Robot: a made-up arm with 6 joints. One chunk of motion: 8 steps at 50 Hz.
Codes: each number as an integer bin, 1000 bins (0 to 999) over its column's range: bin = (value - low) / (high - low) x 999, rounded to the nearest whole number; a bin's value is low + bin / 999 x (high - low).
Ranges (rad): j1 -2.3..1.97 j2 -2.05..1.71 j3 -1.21..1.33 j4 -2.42..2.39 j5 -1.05..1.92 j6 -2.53..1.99
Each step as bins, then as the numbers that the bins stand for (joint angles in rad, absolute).
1 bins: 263 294 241 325 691 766
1 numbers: -1.1759 -0.9435 -0.5972 -0.8552 1.0043 0.9358
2 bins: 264 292 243 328 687 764
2 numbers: -1.1716 -0.9510 -0.5922 -0.8407 0.9924 0.9267
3 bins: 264 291 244 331 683 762
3 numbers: -1.1716 -0.9547 -0.5896 -0.8263 0.9805 0.9177
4 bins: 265 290 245 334 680 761
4 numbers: -1.1673 -0.9585 -0.5871 -0.8119 0.9716 0.9132
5 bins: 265 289 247 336 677 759
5 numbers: -1.1673 -0.9623 -0.5820 -0.8022 0.9627 0.9041
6 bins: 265 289 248 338 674 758
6 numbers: -1.1673 -0.9623 -0.5794 -0.7926 0.9538 0.8996
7 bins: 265 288 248 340 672 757
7 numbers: -1.1673 -0.9660 -0.5794 -0.7830 0.9478 0.8951
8 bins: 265 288 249 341 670 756
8 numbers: -1.1673 -0.9660 -0.5769 -0.7781 0.9419 0.8905
